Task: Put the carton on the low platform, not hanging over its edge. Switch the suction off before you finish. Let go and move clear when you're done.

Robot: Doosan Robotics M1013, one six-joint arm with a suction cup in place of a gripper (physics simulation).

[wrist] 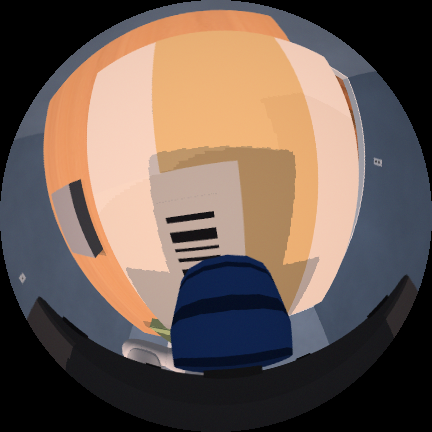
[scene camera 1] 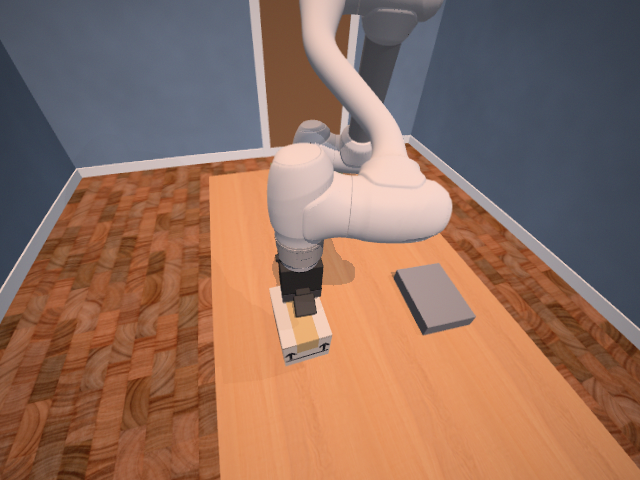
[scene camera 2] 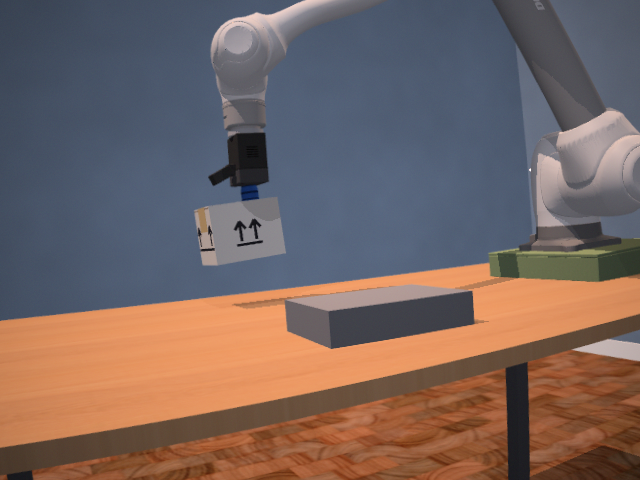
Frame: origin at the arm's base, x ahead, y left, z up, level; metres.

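Where they show: hand, tool point: (wrist: 225,267) (scene camera 2: 250,206); arm's base, link origin: (scene camera 2: 569,247).
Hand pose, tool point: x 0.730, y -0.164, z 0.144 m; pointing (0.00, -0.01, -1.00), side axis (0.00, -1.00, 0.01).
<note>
Each offset is from my tool point to the centre of the thing. Level surfaces: height alone.
The white carton {dy -0.007, dx +0.027, dz -0.050 m} (scene camera 1: 305,333) (scene camera 2: 248,232) (wrist: 215,100) with tan tape and arrow marks hangs in the air above the table, slightly tilted. My suction gripper (scene camera 2: 249,193) (wrist: 232,310) has its blue cup pressed on the carton's top face, off the middle toward the robot base side, and holds it. In scene camera 1 the cup is hidden behind the black housing. The low grey platform {dy +0.443, dx -0.052, dz -0.182 m} (scene camera 1: 434,297) (scene camera 2: 382,302) (wrist: 72,220) lies flat on the table, apart from the carton and to its right in scene camera 1. Its top bears no object.
The wooden table {dz -0.206 m} (scene camera 1: 372,403) (scene camera 2: 155,361) carries the platform and the green base block (scene camera 2: 547,266) under the arm. In scene camera 1 the table's left edge runs close beside the carton. Blue walls stand around the room.
</note>
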